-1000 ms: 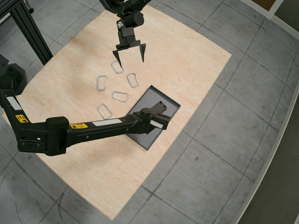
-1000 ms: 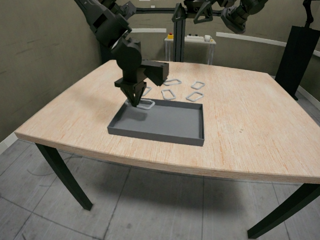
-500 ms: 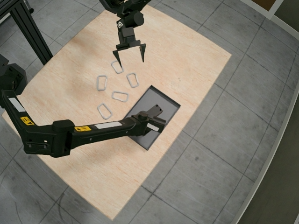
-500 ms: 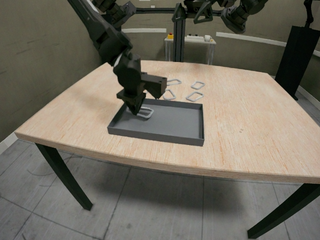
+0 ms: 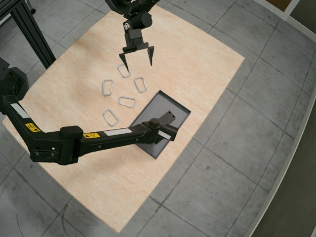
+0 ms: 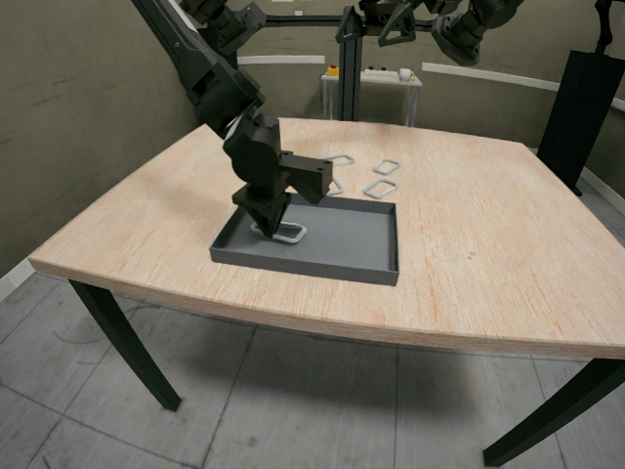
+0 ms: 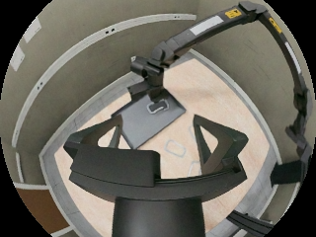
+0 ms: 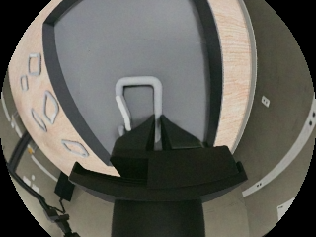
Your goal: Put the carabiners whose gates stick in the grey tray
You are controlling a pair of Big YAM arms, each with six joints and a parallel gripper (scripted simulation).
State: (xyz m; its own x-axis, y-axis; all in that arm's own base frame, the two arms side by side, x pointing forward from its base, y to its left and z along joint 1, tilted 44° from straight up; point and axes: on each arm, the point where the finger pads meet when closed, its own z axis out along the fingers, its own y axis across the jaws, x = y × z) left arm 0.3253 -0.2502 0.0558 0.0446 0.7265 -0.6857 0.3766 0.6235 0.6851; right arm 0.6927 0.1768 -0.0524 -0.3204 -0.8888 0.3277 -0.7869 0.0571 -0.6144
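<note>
My right gripper is now 30 mm past the grey tray, 70 mm to the right of it and 10 mm above it.
</note>
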